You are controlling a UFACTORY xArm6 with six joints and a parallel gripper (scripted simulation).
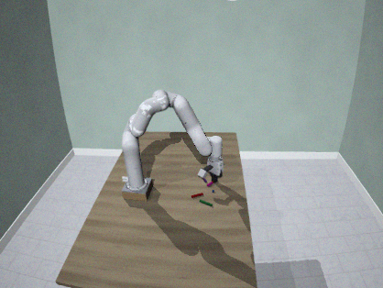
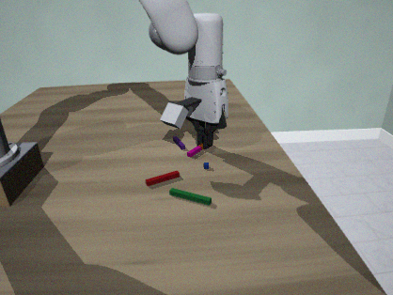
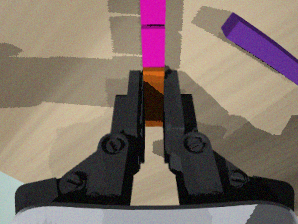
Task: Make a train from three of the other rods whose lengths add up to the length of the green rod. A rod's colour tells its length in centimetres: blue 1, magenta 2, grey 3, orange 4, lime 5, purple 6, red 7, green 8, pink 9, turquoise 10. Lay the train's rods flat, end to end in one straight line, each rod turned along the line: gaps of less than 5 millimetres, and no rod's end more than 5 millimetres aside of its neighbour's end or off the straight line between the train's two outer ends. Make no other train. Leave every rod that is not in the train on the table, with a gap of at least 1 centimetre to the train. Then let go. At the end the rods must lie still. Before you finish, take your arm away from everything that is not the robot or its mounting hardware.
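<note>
The orange rod is 2 cm below my hand. The rest, counted from my hand: purple rod: 7 cm behind, 2 cm below, 1 cm to the left; red rod: 15 cm to the right, 9 cm behind, 2 cm below; blue rod: 10 cm to the right, 2 cm below.
</note>
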